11 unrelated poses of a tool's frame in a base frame.
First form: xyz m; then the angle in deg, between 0 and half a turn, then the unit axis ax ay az.
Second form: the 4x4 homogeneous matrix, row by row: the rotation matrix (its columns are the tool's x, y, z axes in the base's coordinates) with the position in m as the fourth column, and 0 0 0 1 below. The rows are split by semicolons. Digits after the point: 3 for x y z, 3 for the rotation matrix.
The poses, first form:
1: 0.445, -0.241, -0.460, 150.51, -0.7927, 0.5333, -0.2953
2: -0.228, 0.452, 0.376, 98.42, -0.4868, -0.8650, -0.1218
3: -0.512, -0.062, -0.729, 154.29, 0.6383, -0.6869, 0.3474
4: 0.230, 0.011, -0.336, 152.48, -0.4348, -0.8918, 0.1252
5: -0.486, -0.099, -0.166, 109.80, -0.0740, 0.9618, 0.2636
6: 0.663, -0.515, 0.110, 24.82, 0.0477, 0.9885, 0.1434
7: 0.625, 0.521, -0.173, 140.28, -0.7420, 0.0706, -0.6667
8: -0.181, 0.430, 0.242, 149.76, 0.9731, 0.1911, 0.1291
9: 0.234, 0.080, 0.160, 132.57, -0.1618, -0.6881, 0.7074
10: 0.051, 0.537, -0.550, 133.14, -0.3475, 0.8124, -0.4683
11: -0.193, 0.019, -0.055, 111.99, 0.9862, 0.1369, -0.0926
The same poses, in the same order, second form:
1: 0.305, -0.645, 0.700, 0.445; -0.936, -0.338, 0.096, -0.241; 0.175, -0.685, -0.707, -0.460; 0, 0, 0, 1
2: 0.125, 0.603, -0.788, -0.228; 0.362, 0.711, 0.602, 0.452; 0.924, -0.361, -0.129, 0.376; 0, 0, 0, 1
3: -0.126, -0.984, 0.124, -0.512; -0.683, -0.004, -0.731, -0.062; 0.720, -0.177, -0.672, -0.729; 0, 0, 0, 1
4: -0.530, 0.674, -0.515, 0.230; 0.789, 0.614, -0.010, 0.011; 0.309, -0.412, -0.857, -0.336; 0, 0, 0, 1
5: -0.331, -0.343, 0.879, -0.486; 0.153, 0.900, 0.409, -0.099; -0.931, 0.270, -0.246, -0.166; 0, 0, 0, 1
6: 0.908, -0.056, 0.416, 0.663; 0.065, 0.998, -0.007, -0.515; -0.414, 0.033, 0.910, 0.110; 0, 0, 0, 1
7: 0.205, 0.333, 0.920, 0.625; -0.519, -0.760, 0.391, 0.521; 0.830, -0.557, 0.017, -0.173; 0, 0, 0, 1
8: 0.901, 0.282, 0.330, -0.181; 0.412, -0.796, -0.444, 0.430; 0.138, 0.536, -0.833, 0.242; 0, 0, 0, 1
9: -0.633, -0.334, -0.699, 0.234; 0.708, 0.117, -0.697, 0.080; 0.315, -0.935, 0.162, 0.160; 0, 0, 0, 1
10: -0.480, -0.134, 0.867, 0.051; -0.817, 0.427, -0.387, 0.537; -0.319, -0.894, -0.315, -0.550; 0, 0, 0, 1
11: 0.962, 0.271, 0.001, -0.193; 0.100, -0.349, -0.932, 0.019; -0.252, 0.897, -0.363, -0.055; 0, 0, 0, 1
